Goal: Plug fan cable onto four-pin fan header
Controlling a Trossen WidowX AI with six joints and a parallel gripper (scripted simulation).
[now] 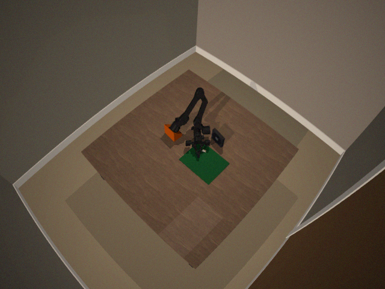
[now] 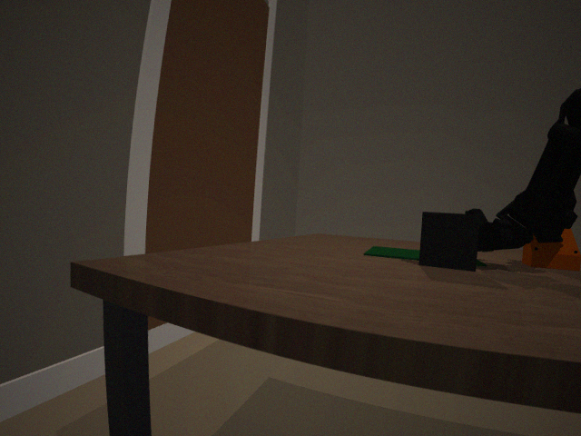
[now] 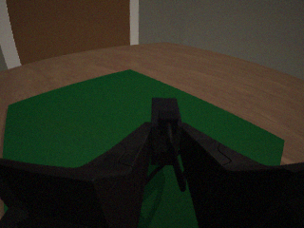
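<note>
The pale part lies 60 mm to the left of my gripper tip, 30 mm below it and 10 mm ahead of it. From my gripper tip the other things lie so: green board (70 mm ahead, 50 mm below); then black fan (190 mm to the left, 30 mm ahead, 20 mm above); then black plug (10 mm below).
</note>
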